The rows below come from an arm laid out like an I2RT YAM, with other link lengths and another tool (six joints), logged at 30 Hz.
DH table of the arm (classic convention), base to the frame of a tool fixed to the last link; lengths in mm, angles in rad. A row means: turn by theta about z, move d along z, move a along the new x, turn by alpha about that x. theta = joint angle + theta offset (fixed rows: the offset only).
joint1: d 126.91; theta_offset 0; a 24.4; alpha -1.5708
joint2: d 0; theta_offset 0; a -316.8; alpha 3.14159
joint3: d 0; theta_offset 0.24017; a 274.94; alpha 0
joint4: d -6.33; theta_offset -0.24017; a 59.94; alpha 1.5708
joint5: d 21.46; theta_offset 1.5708; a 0; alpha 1.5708
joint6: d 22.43; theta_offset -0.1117; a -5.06; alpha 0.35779
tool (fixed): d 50.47; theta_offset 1.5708; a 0; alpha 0
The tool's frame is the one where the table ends.
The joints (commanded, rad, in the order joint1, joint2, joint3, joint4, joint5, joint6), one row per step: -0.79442 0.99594 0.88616 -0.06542 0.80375 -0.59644; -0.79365 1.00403 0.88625 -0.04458 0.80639 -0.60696; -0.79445 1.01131 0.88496 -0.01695 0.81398 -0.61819; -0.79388 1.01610 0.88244 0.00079 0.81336 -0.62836; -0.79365 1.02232 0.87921 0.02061 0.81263 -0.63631; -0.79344 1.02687 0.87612 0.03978 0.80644 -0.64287; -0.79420 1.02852 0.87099 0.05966 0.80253 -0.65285; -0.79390 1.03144 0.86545 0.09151 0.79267 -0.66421
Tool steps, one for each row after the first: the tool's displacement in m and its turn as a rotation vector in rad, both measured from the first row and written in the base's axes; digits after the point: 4 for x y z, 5 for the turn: 0.0020 -0.0019 0.0005 -0.00910 0.00176 -0.00061; 0.0034 -0.0041 0.0015 -0.02306 0.00041 -0.00775; 0.0049 -0.0053 0.0013 -0.03002 0.00310 -0.00557; 0.0066 -0.0068 0.0009 -0.03704 0.00363 -0.00393; 0.0084 -0.0079 0.0007 -0.04453 0.00143 0.00291; 0.0092 -0.0087 0.0005 -0.05328 0.00183 0.00676; 0.0111 -0.0095 0.0012 -0.06914 -0.00407 0.01740
